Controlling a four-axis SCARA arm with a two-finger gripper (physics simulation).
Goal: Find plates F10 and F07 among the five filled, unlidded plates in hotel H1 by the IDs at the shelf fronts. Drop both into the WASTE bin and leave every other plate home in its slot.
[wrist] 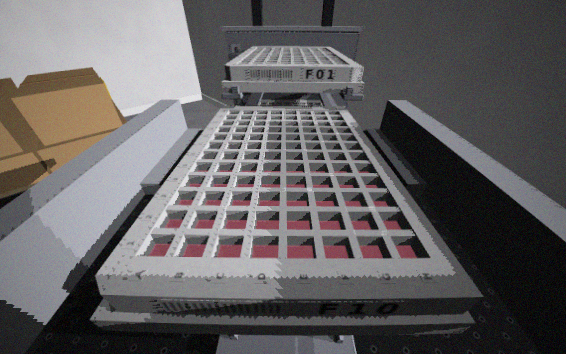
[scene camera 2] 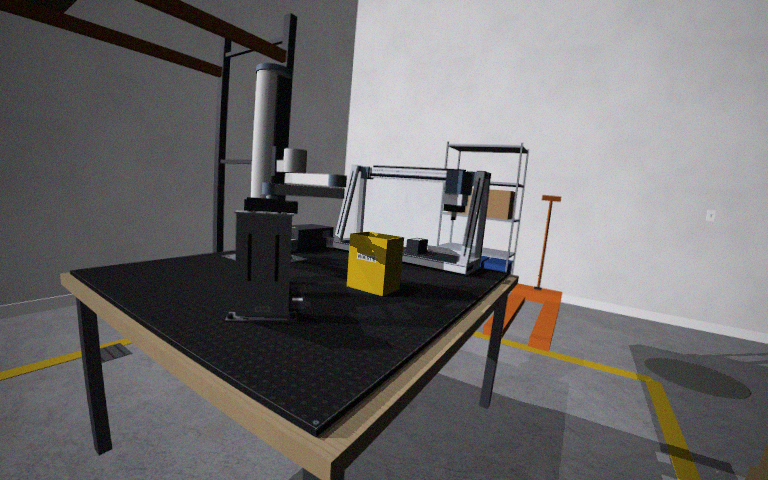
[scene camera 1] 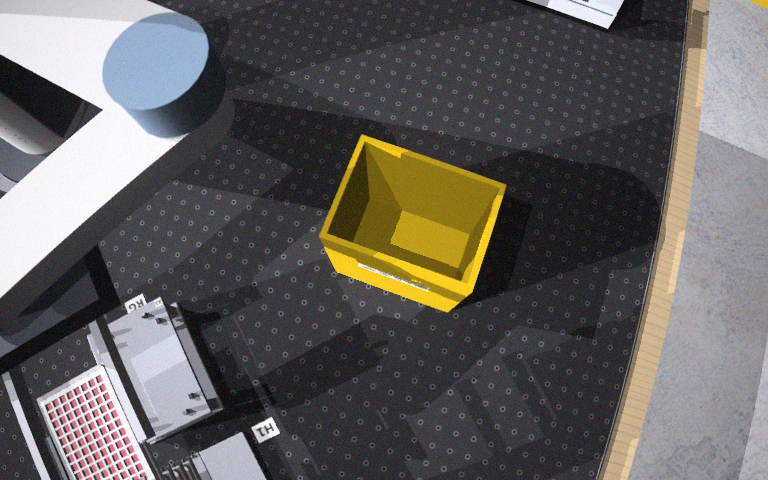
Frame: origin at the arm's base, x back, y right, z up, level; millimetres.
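Seen in the pictures: gripper, fingertip midpoint: (wrist: 283, 119) (scene camera 1: 100, 463); arm's base, link origin: (scene camera 1: 52, 118).
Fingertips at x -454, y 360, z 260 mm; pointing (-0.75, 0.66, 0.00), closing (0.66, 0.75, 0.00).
Offsets run from my fingertips to a thing's top centre. "*": to the spot under its first point.
Plate F10 @(dx +16, dy -15, dz -4 mm) (scene camera 1: 93, 424) (wrist: 295, 272), white with pink filled wells, is level between the fingers of my gripper (wrist: 283, 119), which is shut on it. Its ID faces the wrist camera. Plate F01 @(dx -67, dy +68, dz +19 mm) (wrist: 295, 75) sits in hotel H1 @(* dx -111, dy +115, dz +27 mm) (wrist: 295, 37) (scene camera 1: 235, 458) beyond and above F10's far end. F10 is outside the hotel, in front of its slots. The yellow WASTE bin @(dx -192, dy -334, dz -47 mm) (scene camera 1: 447, 192) (scene camera 2: 362, 277) stands upright on the table, and no plate shows in it. Plate F07's ID does not show. The gripper is hidden in scene camera 2.
A grey stand marked RG @(dx +71, dy -60, dz -177 mm) (scene camera 1: 158, 362) is beside the held plate, between it and the bin. The white arm (scene camera 1: 73, 186) spans the left. In scene camera 2, a gantry frame (scene camera 2: 419, 172) stands behind the bin and the arm's column (scene camera 2: 263, 130) to its left.
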